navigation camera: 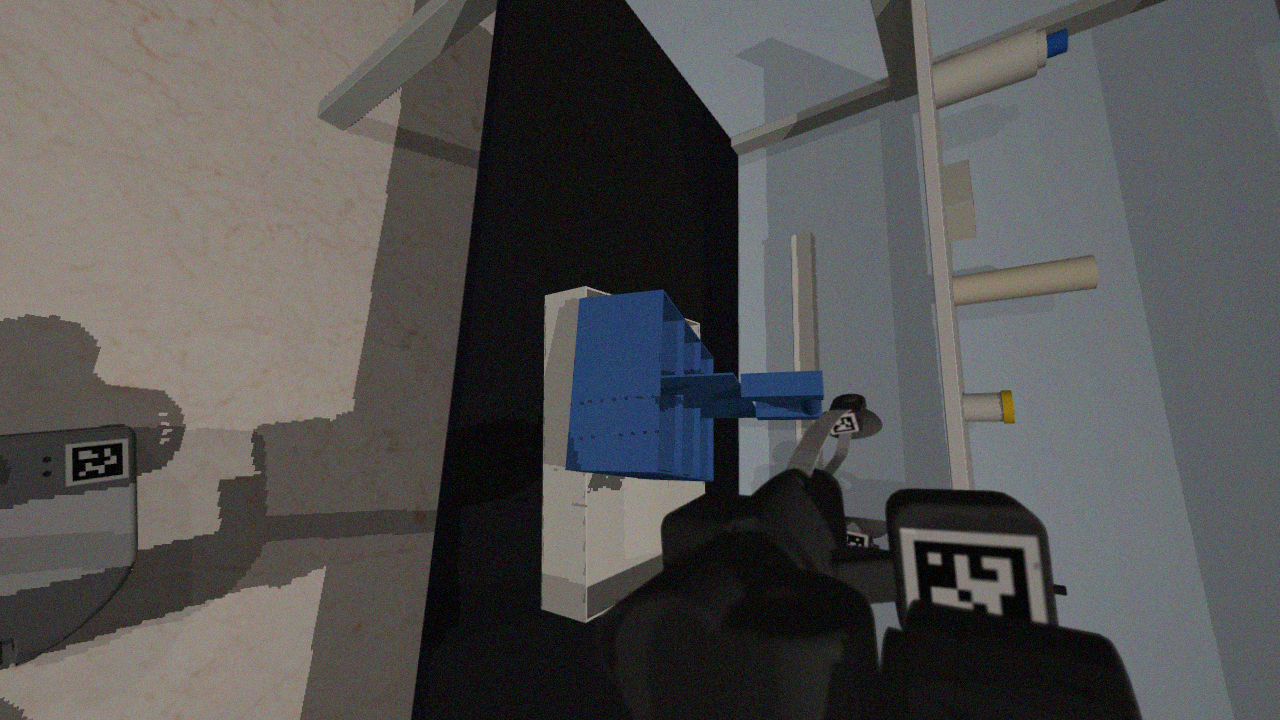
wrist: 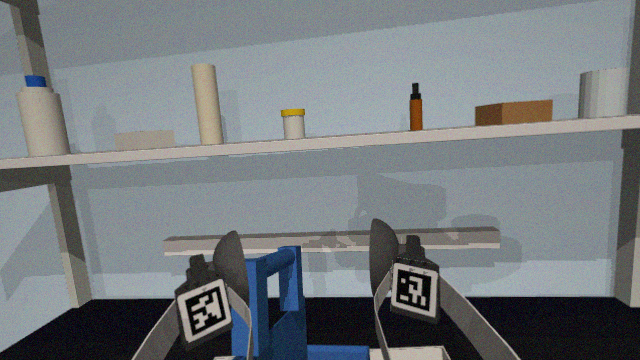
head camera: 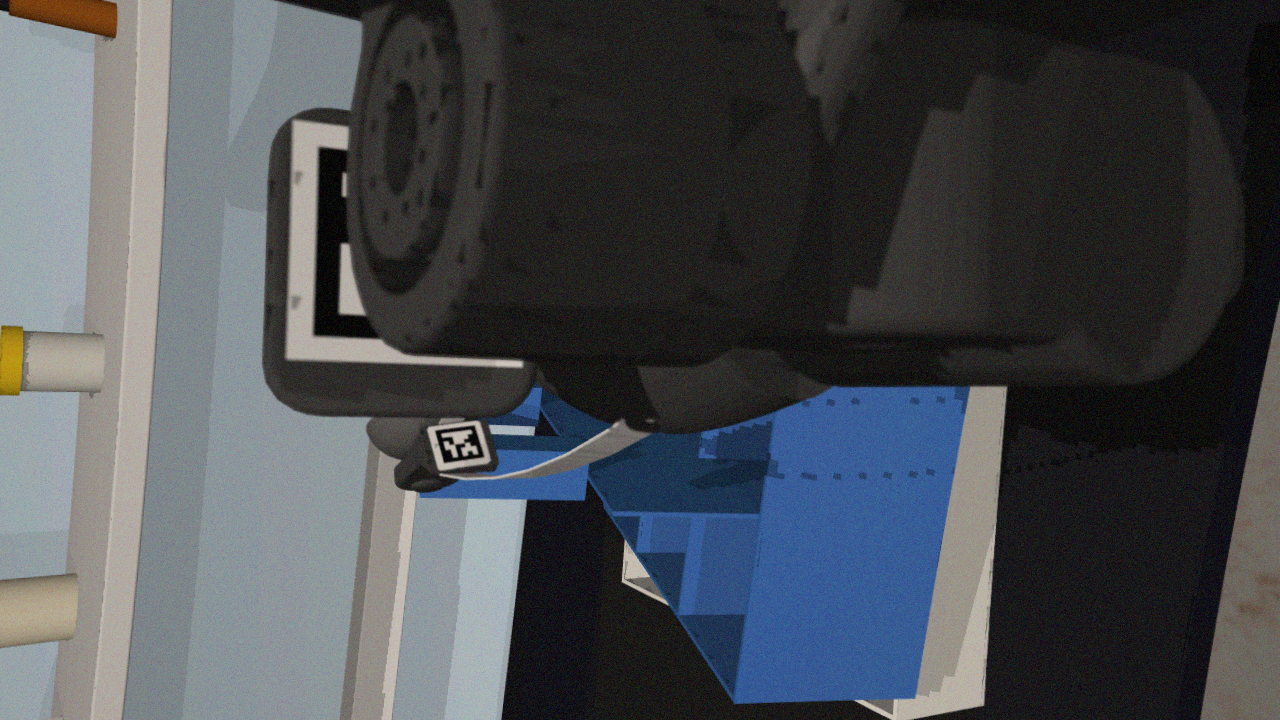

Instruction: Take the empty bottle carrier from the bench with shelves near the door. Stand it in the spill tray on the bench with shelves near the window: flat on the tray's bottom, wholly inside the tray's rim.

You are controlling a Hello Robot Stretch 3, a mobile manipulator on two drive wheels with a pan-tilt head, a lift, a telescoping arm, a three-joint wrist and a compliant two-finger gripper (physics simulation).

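Frame: origin at the robot's base, x right, y up, z back, level; centimetres.
Seen in the pictures: gripper, fingertip midpoint: (navigation camera: 861,468).
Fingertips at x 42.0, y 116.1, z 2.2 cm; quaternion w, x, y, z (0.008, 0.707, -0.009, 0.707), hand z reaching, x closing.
A point is followed by its place in that frame.
The blue bottle carrier (head camera: 841,573) {x 44.9, y 90.4, z -9.5 cm} (navigation camera: 617,385) {x 44.0, y 90.6, z -5.6 cm} (wrist: 291,325) stands upright at the white spill tray (head camera: 962,653) {x 46.9, y 78.5, z -15.4 cm} (navigation camera: 563,537) {x 44.2, y 80.1, z 13.0 cm} (wrist: 410,353). Its broad side covers part of the tray's front rim in the head and navigation views; whether its base lies flat on the bottom is hidden. Its handle rises toward the wall. My gripper (navigation camera: 852,479) {x 42.0, y 116.1, z 2.2 cm} (wrist: 307,250) {x 42.0, y 116.1, z 2.2 cm} is open at about handle height. In the wrist view the handle shows between the fingertips, close to the left one, which overlaps its near post. The arm and wrist hide part of carrier and tray in the head view.
The black bench top (navigation camera: 581,214) {x 56.2, y 76.2, z -32.5 cm} (wrist: 540,325) carries the tray. A shelf (wrist: 350,142) above holds a white bottle (wrist: 44,122), a cream cylinder (wrist: 207,105), a yellow-capped jar (wrist: 294,125), an orange bottle (wrist: 416,114) and a brown box (wrist: 525,112). A rail (wrist: 330,242) runs along the wall.
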